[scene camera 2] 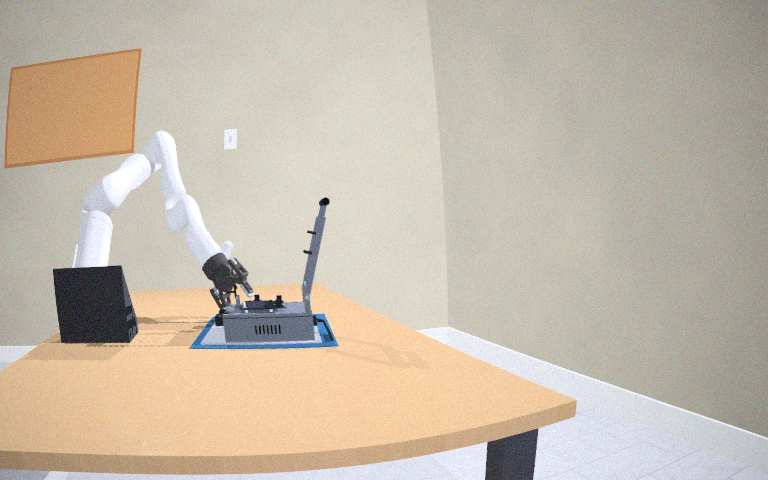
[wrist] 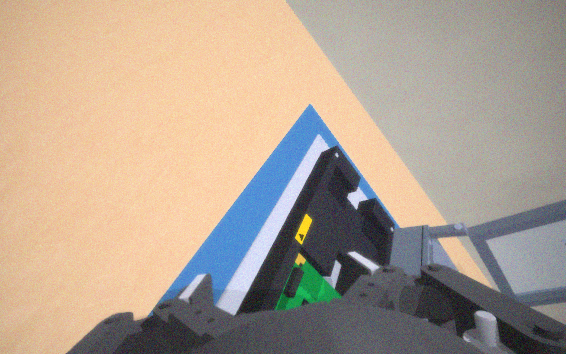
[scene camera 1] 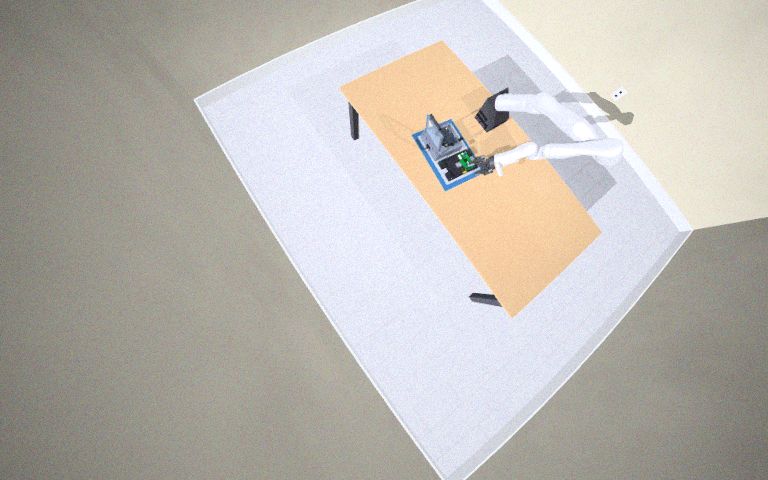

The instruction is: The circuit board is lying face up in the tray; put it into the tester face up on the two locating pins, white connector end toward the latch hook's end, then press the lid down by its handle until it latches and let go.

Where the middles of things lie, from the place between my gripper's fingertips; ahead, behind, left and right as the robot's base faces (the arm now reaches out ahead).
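The green circuit board (wrist: 305, 285) is 10 mm below my hand, and it's 60 mm to the right of my hand and 20 mm behind it. As for the tester lid (scene camera 2: 317, 232), that's 150 mm above my hand, 270 mm to the right of it and 110 mm ahead of it.
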